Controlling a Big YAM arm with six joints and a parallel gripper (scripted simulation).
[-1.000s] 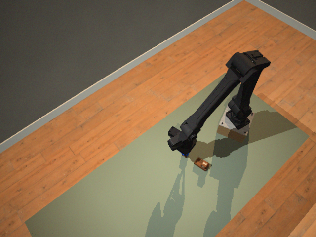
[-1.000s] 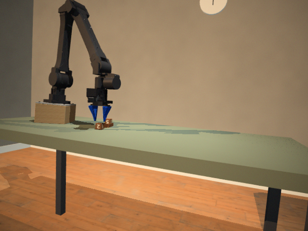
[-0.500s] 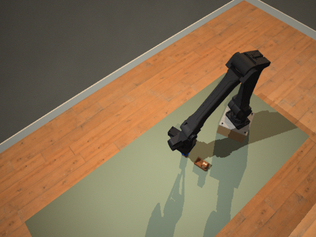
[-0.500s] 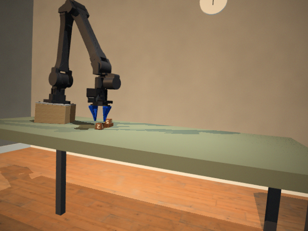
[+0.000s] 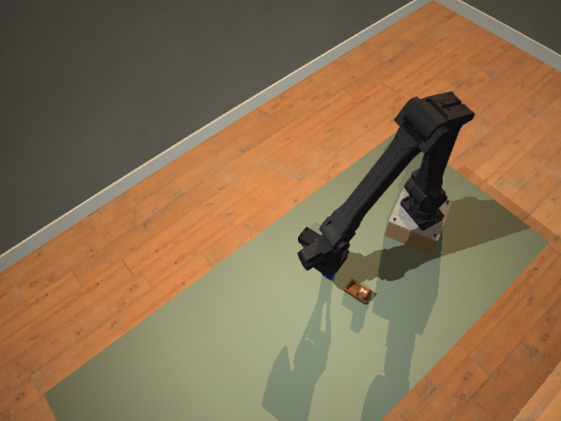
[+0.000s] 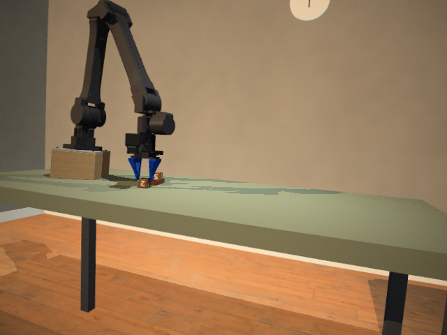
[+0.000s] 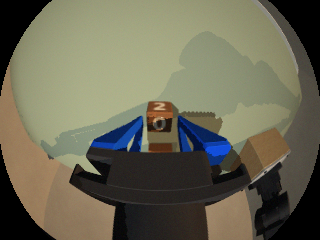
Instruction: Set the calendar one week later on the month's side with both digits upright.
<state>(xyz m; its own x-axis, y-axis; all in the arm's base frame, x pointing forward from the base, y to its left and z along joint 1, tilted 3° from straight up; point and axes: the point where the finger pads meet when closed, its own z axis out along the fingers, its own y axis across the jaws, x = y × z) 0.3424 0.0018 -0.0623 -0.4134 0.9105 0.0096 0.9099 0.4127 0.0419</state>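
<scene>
Right now the brown digit cube is 20 mm below my hand. The rest, counted from my hand: brown tray 40 mm behind, 100 mm to the left, 20 mm below.
</scene>
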